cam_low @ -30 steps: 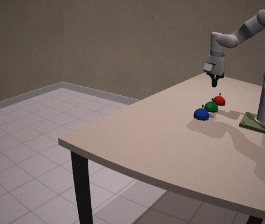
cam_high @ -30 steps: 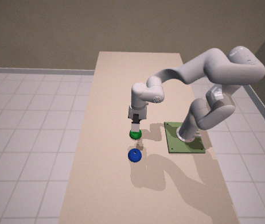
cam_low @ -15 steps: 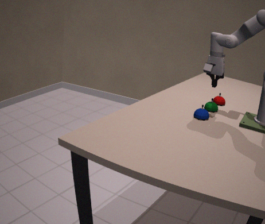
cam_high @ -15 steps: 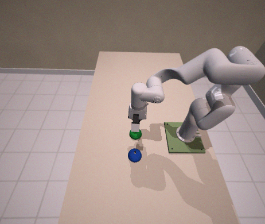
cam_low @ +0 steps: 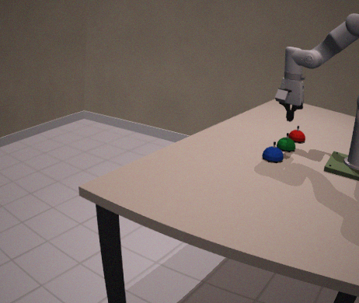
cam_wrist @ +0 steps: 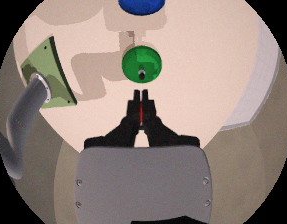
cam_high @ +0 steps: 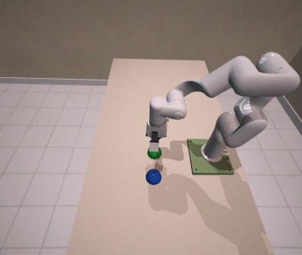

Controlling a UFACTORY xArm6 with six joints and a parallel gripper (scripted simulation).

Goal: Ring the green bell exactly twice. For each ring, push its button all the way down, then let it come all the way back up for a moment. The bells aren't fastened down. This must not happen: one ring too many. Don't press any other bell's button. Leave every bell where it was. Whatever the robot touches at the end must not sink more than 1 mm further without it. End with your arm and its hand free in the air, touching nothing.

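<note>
The green bell lies 100 mm below my hand. The rest, counted from my hand: red bell (20 mm ahead, 150 mm to the right, 100 mm below); blue bell (10 mm behind, 150 mm to the left, 100 mm below).
</note>
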